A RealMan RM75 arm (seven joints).
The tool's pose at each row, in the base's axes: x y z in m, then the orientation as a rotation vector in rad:
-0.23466, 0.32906, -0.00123, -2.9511, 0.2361, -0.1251
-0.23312, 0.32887, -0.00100, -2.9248, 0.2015, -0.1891
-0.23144, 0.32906, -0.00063, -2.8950, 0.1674, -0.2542
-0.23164, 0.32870, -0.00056, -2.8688, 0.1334, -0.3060
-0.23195, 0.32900, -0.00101, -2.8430, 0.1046, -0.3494
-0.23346, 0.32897, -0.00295, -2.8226, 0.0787, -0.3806
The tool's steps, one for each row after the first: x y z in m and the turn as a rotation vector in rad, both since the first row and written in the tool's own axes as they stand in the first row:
0.00156, -0.00009, -0.00011, 0.0297, 0.0398, -0.0247
0.00321, -0.00059, -0.00027, 0.0612, 0.0810, -0.0493
0.00308, -0.00023, -0.00042, 0.0881, 0.1139, -0.0737
0.00269, -0.00039, 0.00004, 0.1135, 0.1418, -0.0944
0.00108, 0.00022, 0.00179, 0.1333, 0.1619, -0.1129

